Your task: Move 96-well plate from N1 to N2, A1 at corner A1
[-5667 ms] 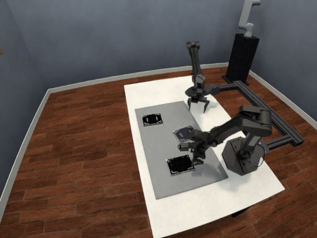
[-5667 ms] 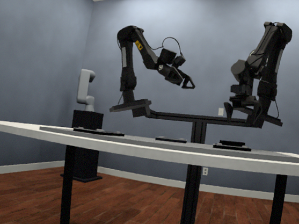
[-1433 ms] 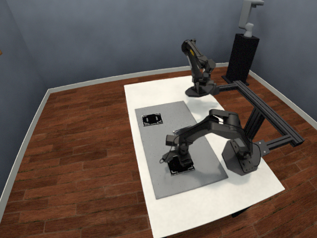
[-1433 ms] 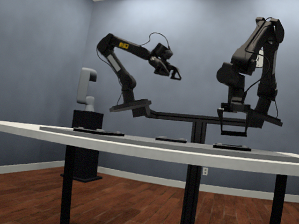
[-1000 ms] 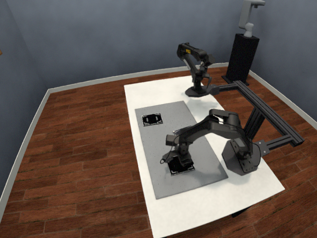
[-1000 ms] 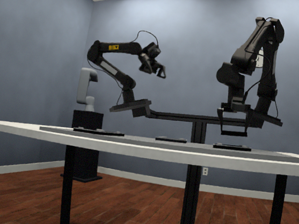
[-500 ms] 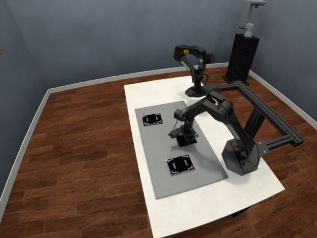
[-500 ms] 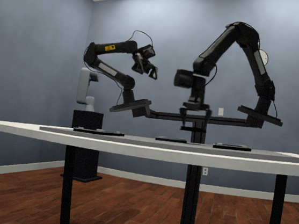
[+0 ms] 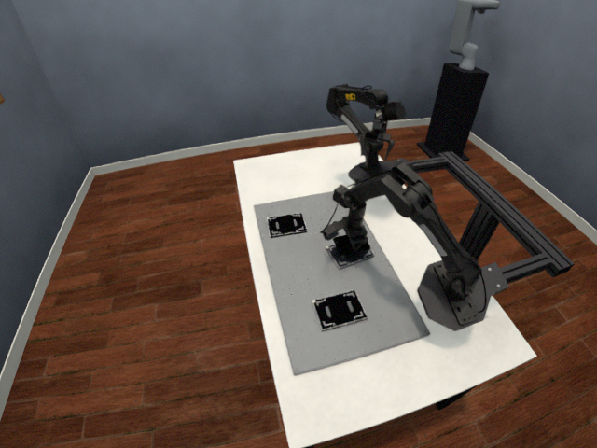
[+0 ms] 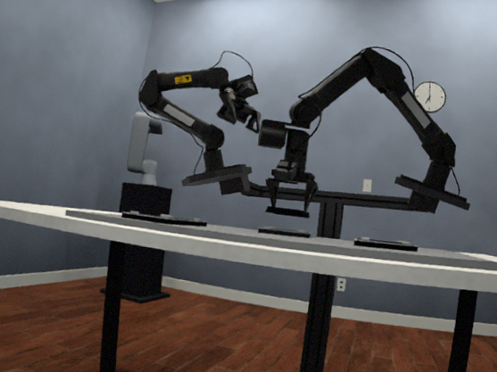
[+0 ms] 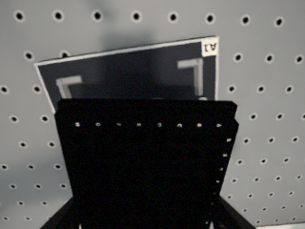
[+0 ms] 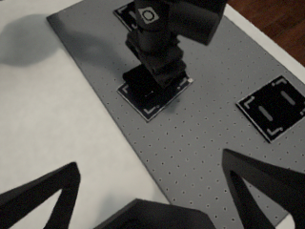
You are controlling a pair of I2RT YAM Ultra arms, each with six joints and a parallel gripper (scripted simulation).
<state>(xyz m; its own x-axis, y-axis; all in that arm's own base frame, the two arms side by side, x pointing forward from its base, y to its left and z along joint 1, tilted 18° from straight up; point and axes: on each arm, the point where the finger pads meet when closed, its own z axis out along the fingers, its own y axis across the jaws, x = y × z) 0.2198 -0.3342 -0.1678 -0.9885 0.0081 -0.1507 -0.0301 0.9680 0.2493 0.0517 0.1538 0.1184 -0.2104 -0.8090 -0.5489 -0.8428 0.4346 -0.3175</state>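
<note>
Right now my left hand is 1 cm above the black 96-well plate. Round my left hand: dark grey nest: 6 cm below.
Right now my right hand is 140 mm short of the black 96-well plate, 200 mm to the right of it and 260 mm above it. Also, from my right hand: dark grey nest 140 mm ahead, 200 mm to the left, 310 mm below.
</note>
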